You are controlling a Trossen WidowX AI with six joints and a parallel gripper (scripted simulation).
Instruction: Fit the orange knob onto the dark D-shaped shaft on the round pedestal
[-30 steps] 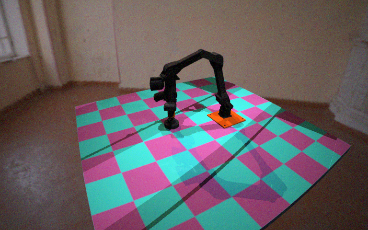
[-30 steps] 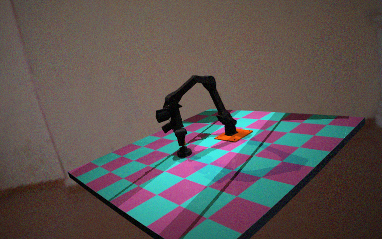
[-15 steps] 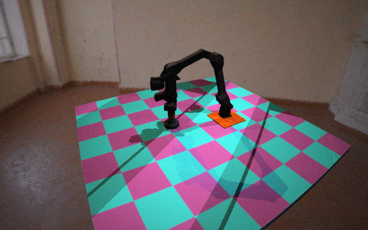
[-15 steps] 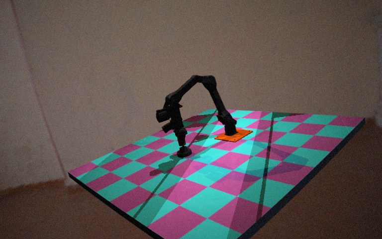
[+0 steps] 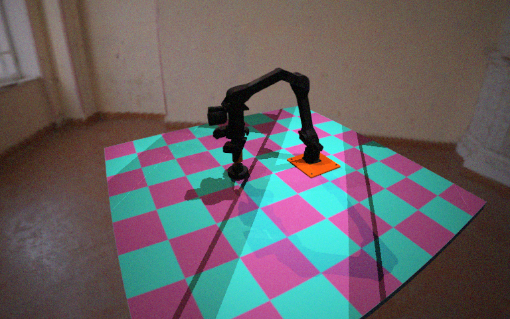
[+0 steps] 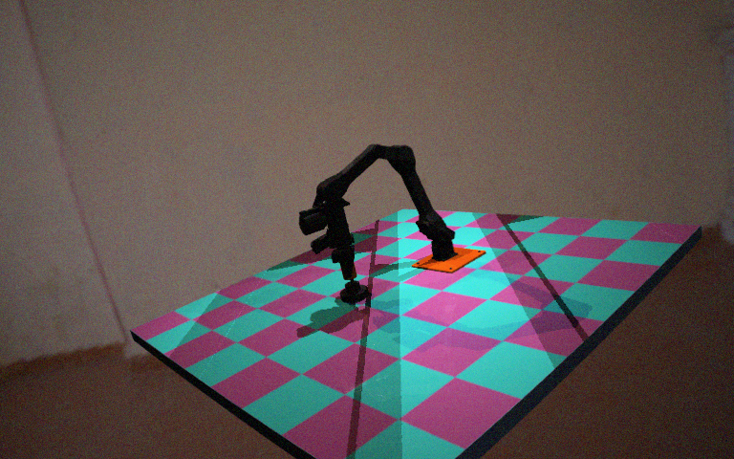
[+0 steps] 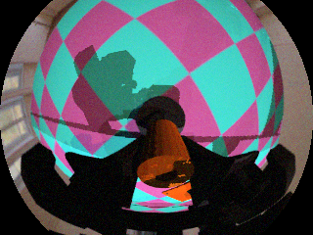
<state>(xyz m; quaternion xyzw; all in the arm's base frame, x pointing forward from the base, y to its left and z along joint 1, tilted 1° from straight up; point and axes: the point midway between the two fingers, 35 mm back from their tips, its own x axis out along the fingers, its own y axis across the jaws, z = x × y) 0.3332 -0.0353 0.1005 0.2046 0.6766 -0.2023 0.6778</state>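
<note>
Right now the orange knob is 2 cm above my gripper tip. The rest, counted from my gripper tip: round pedestal (4 cm below).
</note>
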